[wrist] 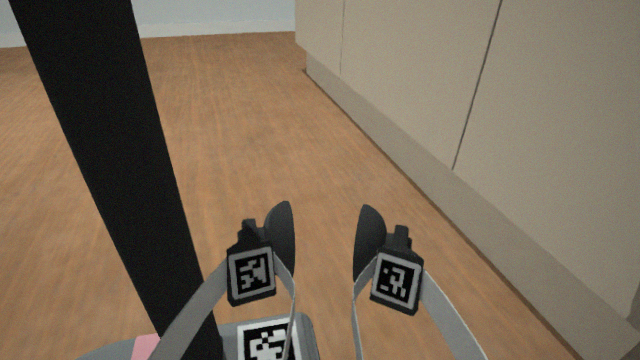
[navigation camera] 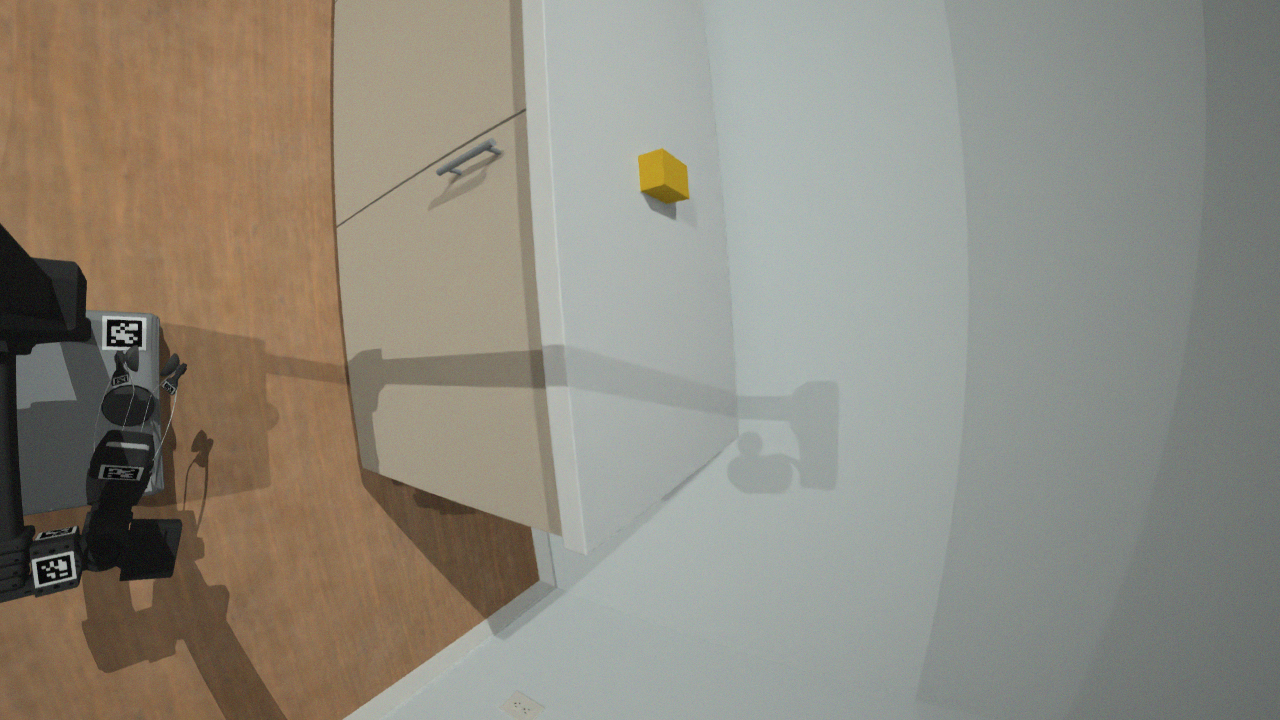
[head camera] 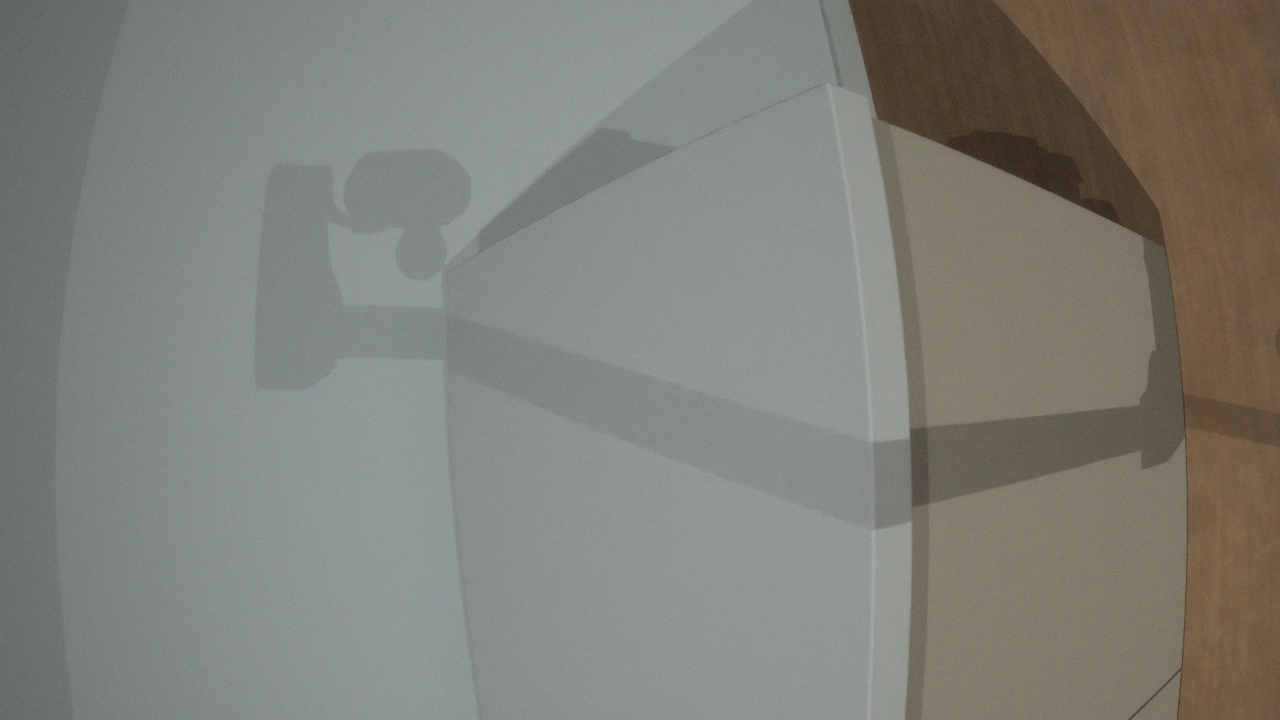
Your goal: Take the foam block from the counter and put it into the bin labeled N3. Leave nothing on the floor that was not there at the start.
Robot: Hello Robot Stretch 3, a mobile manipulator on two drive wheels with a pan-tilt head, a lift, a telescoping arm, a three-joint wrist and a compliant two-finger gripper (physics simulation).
Observation:
In view: my gripper (navigation camera: 155, 350), a yellow foam block (navigation camera: 662, 176) and a counter (head camera: 813, 410).
My gripper shows as well in the wrist view (wrist: 324, 228). The counter also shows in the wrist view (wrist: 513, 125) and in the navigation camera view (navigation camera: 529, 334). The wrist view misses the yellow foam block: it is out of frame. The head camera view does not show the yellow foam block: it is out of frame.

